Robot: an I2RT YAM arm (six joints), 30 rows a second.
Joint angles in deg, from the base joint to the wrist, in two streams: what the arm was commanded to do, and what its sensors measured. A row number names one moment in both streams.
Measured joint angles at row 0:
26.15 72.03 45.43 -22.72 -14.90 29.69
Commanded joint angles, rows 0 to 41:
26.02 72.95 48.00 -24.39 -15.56 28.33
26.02 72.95 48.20 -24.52 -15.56 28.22
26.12 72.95 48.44 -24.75 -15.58 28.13
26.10 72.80 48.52 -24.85 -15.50 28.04
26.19 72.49 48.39 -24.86 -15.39 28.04
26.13 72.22 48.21 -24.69 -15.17 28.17
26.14 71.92 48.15 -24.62 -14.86 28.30
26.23 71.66 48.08 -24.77 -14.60 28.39
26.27 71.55 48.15 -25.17 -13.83 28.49
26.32 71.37 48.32 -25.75 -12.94 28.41
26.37 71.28 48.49 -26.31 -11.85 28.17
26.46 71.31 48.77 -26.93 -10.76 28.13
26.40 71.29 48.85 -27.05 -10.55 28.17
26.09 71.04 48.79 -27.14 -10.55 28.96
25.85 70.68 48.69 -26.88 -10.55 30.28
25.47 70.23 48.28 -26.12 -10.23 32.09
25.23 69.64 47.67 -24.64 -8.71 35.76
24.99 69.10 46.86 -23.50 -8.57 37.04
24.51 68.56 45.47 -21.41 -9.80 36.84
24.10 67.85 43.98 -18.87 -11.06 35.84
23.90 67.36 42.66 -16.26 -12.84 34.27
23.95 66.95 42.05 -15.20 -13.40 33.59
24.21 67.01 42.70 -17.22 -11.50 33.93
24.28 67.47 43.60 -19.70 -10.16 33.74
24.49 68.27 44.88 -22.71 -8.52 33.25
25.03 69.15 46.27 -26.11 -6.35 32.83
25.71 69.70 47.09 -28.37 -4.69 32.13
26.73 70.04 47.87 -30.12 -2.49 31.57
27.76 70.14 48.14 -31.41 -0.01 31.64
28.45 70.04 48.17 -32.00 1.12 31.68
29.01 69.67 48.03 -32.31 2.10 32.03
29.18 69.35 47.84 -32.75 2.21 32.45
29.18 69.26 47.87 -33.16 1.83 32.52
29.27 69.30 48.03 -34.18 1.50 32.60
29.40 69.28 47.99 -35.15 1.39 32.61
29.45 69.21 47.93 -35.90 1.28 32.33
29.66 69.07 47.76 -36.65 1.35 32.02
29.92 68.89 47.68 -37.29 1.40 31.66
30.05 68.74 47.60 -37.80 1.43 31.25
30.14 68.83 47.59 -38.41 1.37 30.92
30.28 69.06 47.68 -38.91 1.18 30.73
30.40 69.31 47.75 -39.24 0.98 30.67
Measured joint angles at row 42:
29.85 69.65 46.57 -35.35 -0.01 31.92
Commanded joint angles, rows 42 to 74:
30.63 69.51 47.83 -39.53 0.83 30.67
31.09 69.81 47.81 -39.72 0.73 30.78
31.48 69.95 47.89 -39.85 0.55 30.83
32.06 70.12 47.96 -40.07 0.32 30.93
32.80 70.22 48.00 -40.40 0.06 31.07
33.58 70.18 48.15 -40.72 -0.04 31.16
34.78 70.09 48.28 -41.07 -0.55 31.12
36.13 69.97 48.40 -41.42 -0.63 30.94
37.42 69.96 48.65 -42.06 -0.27 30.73
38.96 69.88 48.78 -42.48 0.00 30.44
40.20 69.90 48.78 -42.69 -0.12 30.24
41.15 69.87 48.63 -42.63 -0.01 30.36
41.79 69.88 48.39 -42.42 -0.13 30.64
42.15 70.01 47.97 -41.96 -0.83 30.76
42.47 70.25 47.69 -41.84 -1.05 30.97
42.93 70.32 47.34 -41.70 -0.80 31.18
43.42 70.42 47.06 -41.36 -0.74 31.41
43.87 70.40 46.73 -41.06 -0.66 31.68
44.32 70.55 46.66 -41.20 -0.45 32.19
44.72 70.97 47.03 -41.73 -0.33 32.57
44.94 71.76 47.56 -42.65 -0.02 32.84
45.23 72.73 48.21 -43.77 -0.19 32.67
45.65 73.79 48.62 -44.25 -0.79 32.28
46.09 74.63 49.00 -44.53 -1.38 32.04
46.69 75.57 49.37 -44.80 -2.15 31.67
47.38 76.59 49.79 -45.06 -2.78 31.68
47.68 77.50 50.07 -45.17 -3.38 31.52
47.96 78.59 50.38 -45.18 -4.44 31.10
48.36 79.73 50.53 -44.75 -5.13 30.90
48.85 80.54 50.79 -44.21 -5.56 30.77
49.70 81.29 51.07 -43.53 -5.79 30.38
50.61 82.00 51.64 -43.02 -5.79 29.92
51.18 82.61 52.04 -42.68 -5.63 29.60
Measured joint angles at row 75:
49.50 81.41 49.89 -42.92 -4.16 31.03
